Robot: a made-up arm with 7 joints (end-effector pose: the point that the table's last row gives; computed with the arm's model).
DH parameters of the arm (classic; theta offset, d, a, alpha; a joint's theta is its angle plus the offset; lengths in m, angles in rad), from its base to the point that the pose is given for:
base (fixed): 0 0 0 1.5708
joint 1: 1.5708 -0.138 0 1.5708
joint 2: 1.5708 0 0 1.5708
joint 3: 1.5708 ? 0 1.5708
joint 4: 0 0 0 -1.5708
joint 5: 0 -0.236 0 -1.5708
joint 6: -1.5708 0 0 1.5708
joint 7: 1.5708 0 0 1.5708
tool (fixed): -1.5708 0 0 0
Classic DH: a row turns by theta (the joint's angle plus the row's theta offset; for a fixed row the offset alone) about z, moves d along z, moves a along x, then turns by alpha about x.
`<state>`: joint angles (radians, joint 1 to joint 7).
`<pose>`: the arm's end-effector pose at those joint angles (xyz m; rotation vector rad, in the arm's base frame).
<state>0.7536 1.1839 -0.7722 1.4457 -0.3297 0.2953 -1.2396</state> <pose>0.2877 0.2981 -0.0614 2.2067 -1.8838 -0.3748</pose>
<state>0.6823 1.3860 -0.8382 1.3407 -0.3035 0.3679 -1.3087</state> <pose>0.2557 0.3659 -0.0710 2.4883 -1.5167 -0.5856</pose>
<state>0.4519 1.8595 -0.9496 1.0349 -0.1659 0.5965 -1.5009</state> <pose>0.1342 0.5018 -0.0061 -2.8086 0.3445 0.9760</pose>
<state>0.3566 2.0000 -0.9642 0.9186 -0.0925 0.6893 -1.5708</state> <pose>0.0978 0.5233 0.0438 -2.6427 -0.0536 0.9813</pose>
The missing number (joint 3, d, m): -0.21
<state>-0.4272 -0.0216 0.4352 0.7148 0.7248 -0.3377 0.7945</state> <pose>-0.0337 0.1948 -0.4127 -0.3898 -1.0244 0.7421</pose>
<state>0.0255 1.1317 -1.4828 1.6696 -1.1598 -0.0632 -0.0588</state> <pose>0.0281 0.2076 -0.2905 -0.0669 -0.8561 -2.6169</pose>
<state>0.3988 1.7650 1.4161 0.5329 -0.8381 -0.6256 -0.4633</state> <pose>-0.0591 0.5206 0.1878 2.7992 -1.3640 0.2860</pose>
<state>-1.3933 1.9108 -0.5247 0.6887 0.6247 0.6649 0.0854</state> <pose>0.0819 0.5328 -0.1172 1.2351 1.1986 -0.9580</pose>
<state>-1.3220 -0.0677 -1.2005 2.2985 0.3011 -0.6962 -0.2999</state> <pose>-0.0248 -0.0295 -0.0721 -0.8892 -1.0642 1.2256</pose>
